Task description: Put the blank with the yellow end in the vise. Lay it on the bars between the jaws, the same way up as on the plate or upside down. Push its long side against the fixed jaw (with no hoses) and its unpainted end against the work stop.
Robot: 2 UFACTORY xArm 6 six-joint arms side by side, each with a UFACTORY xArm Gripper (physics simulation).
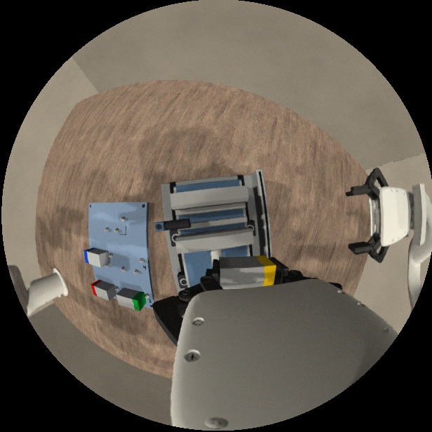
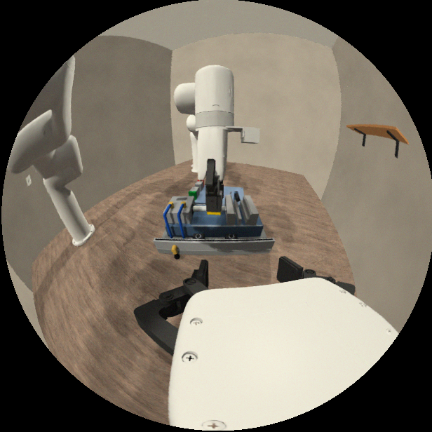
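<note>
My left gripper (image 1: pixel 243 269) (image 2: pixel 215 204) is shut on the blank with the yellow end (image 1: pixel 240 272) (image 2: pixel 214 213), above the vise's hose side; the yellow end points toward the right arm. The vise (image 1: pixel 168 260) (image 2: pixel 215 246) has its fixed jaw (image 1: pixel 210 198) (image 2: pixel 250 211) on the side away from the hoses. The moving jaw (image 1: pixel 215 239) (image 2: pixel 232 210) stands apart from it, with bars (image 1: pixel 220 224) between. The dark work stop (image 1: pixel 173 225) (image 2: pixel 237 196) reaches in at the plate-side end. My right gripper (image 1: pixel 350 221) (image 2: pixel 244 270) is open and empty, beyond the vise's other end.
A blue plate (image 1: pixel 132 212) (image 2: pixel 234 192) lies beside the vise, bearing blanks with blue (image 1: pixel 97 257), red (image 1: pixel 104 290) and green (image 1: pixel 131 298) ends. Blue hoses (image 2: pixel 181 220) rise at the vise's cylinder block (image 2: pixel 183 204). Another white arm (image 2: pixel 67 200) stands at the left. An orange shelf (image 2: pixel 378 131) hangs on the wall.
</note>
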